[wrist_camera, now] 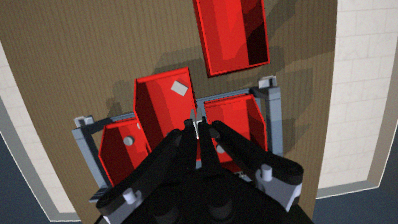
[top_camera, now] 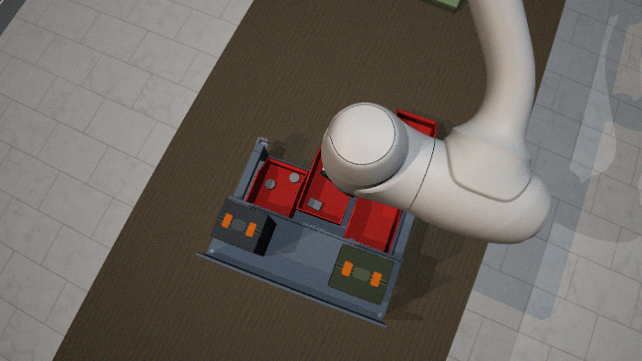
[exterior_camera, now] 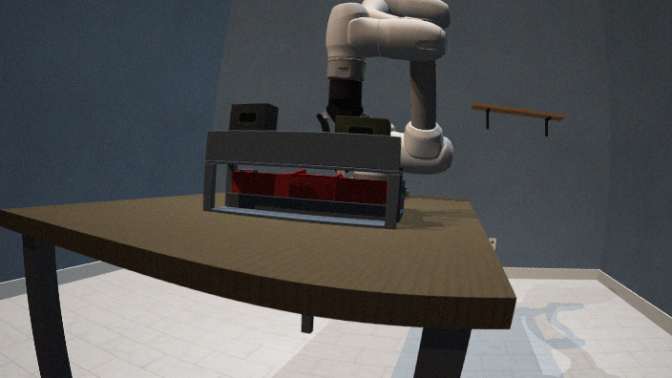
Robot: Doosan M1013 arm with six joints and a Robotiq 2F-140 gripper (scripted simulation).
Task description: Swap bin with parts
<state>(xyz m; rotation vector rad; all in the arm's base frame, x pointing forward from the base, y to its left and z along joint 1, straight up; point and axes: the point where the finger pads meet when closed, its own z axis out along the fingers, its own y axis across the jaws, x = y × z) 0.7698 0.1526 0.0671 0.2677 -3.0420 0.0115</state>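
Right now the shelf board is 110 mm ahead of my hand, 90 mm below it and 30 mm to the right of it. From my hand the other things lie so: black case 190 mm ahead, 130 mm to the right, 70 mm above; then green case 150 mm ahead, 100 mm to the left, 60 mm above.
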